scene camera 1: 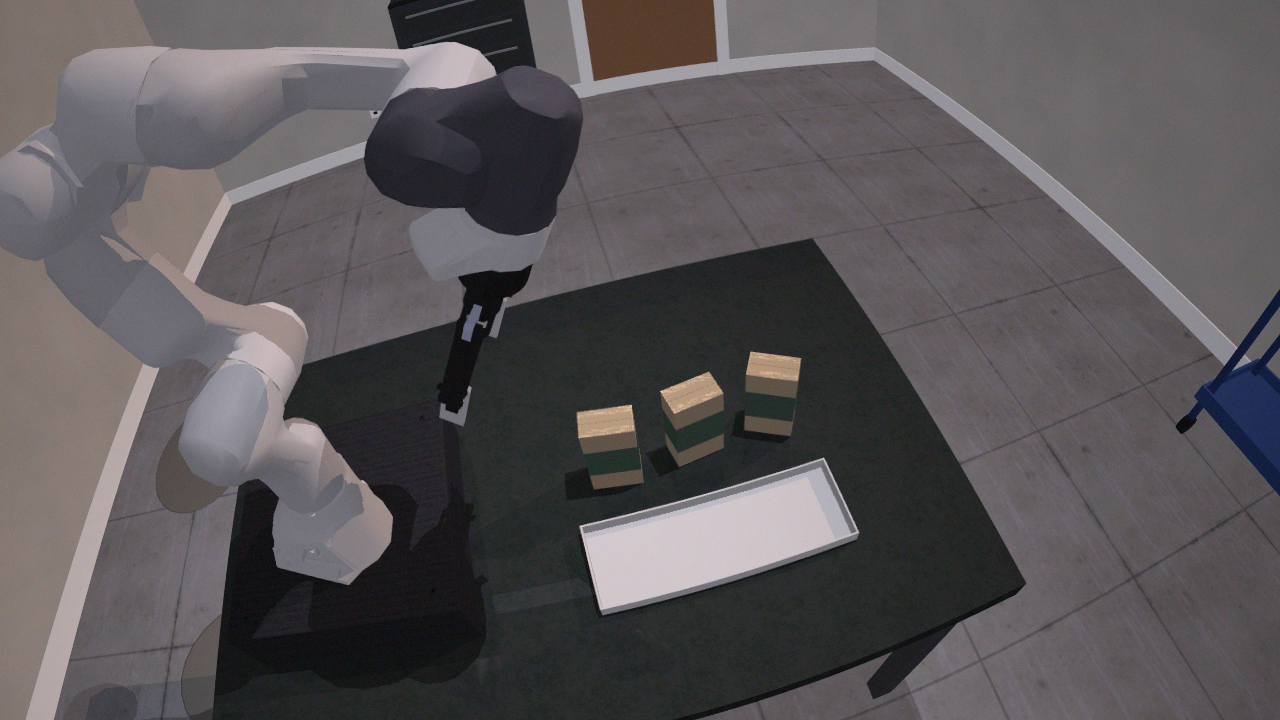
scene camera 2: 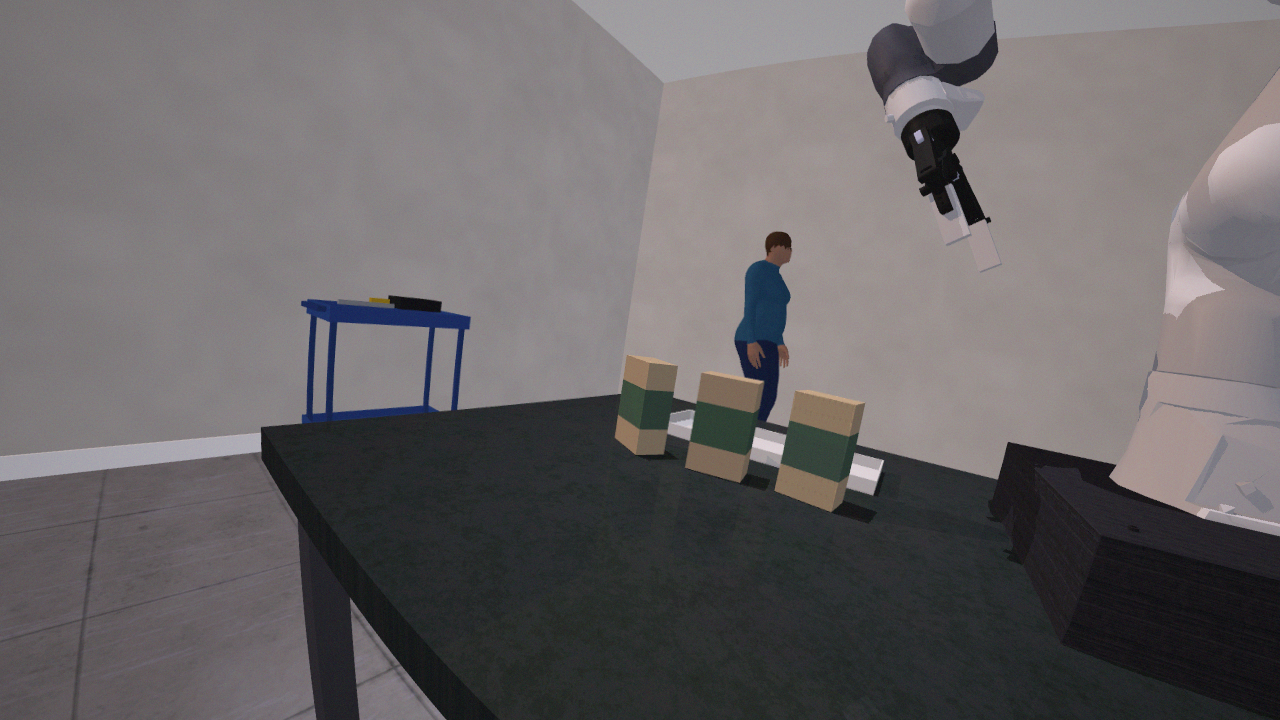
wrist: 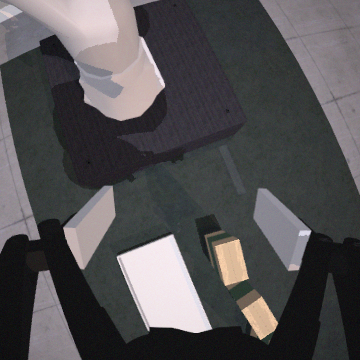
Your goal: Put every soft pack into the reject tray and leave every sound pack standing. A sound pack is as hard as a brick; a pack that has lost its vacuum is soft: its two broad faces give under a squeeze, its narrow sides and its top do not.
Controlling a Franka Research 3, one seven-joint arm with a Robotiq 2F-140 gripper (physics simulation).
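Observation:
Three tan packs with green bands stand upright in a spaced row: the one nearest the robot base [scene camera 1: 611, 461] [scene camera 2: 816, 450] [wrist: 231, 262], the middle one [scene camera 1: 695, 431] [scene camera 2: 724, 426] [wrist: 260, 317], and the farthest [scene camera 1: 770, 407] [scene camera 2: 645, 404]. They look alike; softness cannot be seen. The white reject tray [scene camera 1: 716, 546] [scene camera 2: 866, 474] [wrist: 165, 285] lies beside the row, empty in scene camera 1. My gripper [scene camera 1: 477, 365] [scene camera 2: 969, 234] [wrist: 184, 202] is wide open with no pack between its pads, high above the table, on the robot-base side of the packs and apart from them.
The arm stands on a dark block [scene camera 2: 1163, 582] [wrist: 200, 90] at one end of the dark table [scene camera 1: 554, 358] [scene camera 2: 537, 555]. A blue cart [scene camera 1: 1253, 402] [scene camera 2: 393, 316] stands off the table. A person in a blue top [scene camera 2: 765, 304] stands beyond the table.

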